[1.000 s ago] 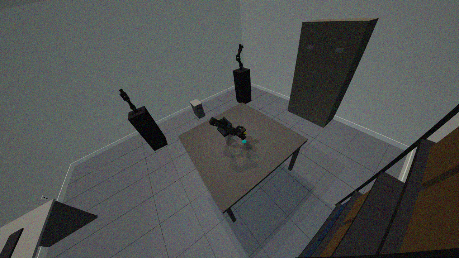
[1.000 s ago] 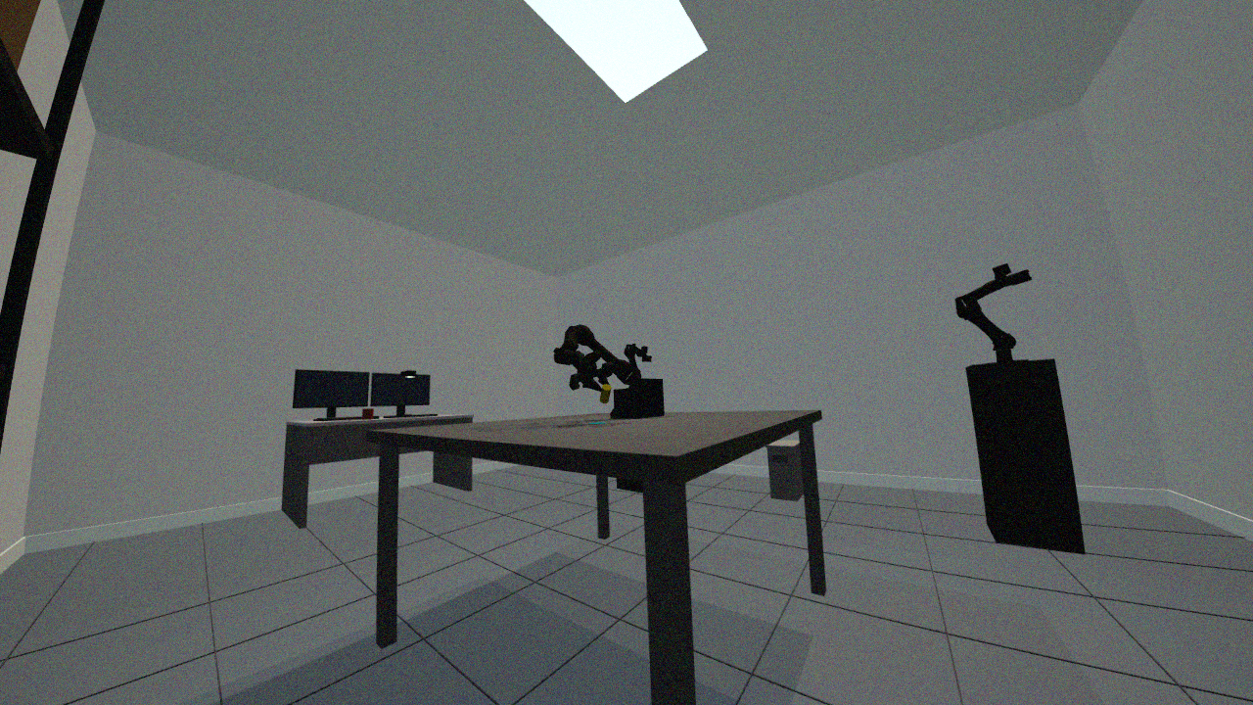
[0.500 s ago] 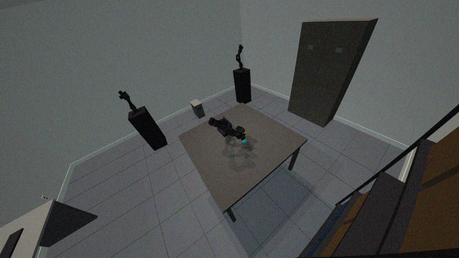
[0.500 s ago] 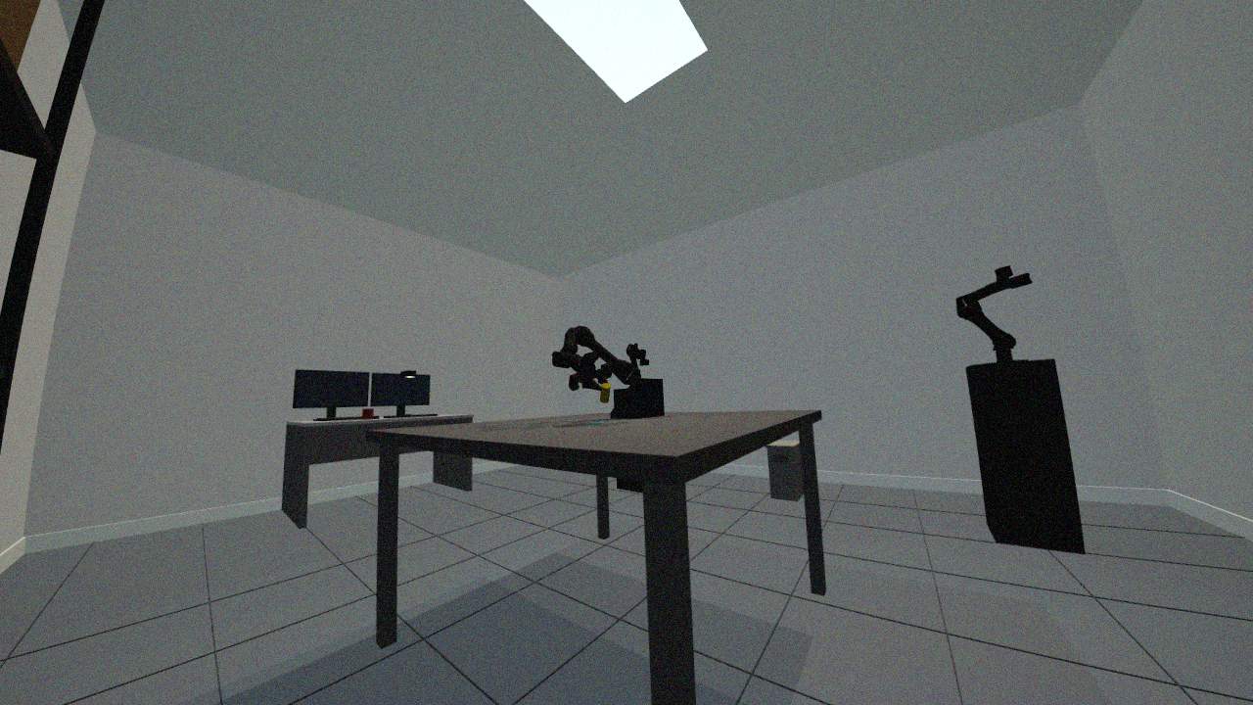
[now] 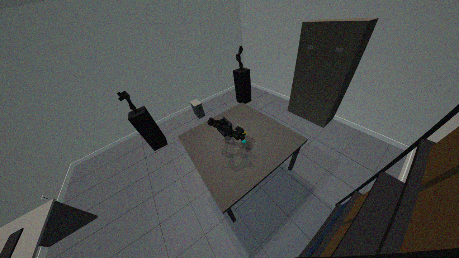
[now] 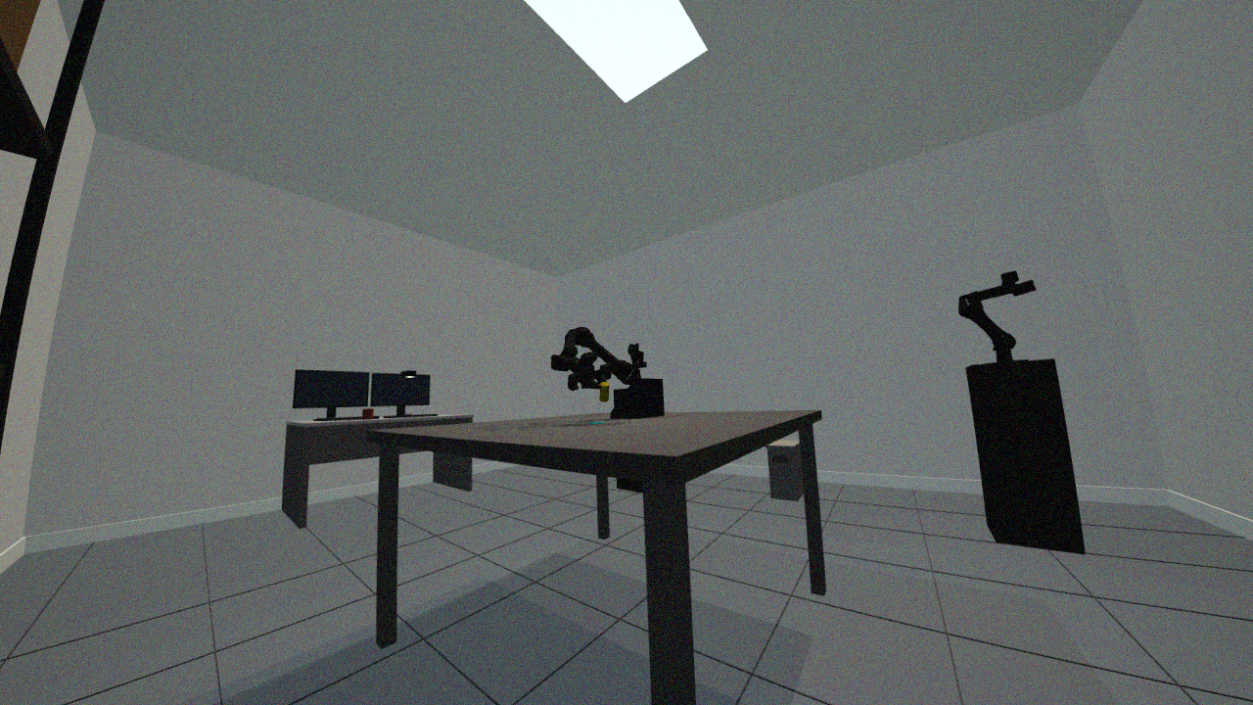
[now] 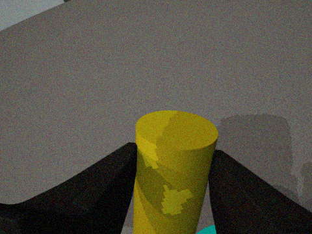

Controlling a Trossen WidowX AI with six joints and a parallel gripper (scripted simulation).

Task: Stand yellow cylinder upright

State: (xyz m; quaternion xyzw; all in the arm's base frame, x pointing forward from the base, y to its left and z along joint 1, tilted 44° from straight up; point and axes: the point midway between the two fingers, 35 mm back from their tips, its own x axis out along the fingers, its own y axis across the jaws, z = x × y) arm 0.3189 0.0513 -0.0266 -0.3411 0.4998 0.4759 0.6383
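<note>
My gripper tip is 10 mm short of the cyan circle, 30 mm to the left of it and 130 mm above it. Round my gripper tip: yellow tall cylinder (10 mm behind, 10 mm to the right, 20 mm below).
</note>
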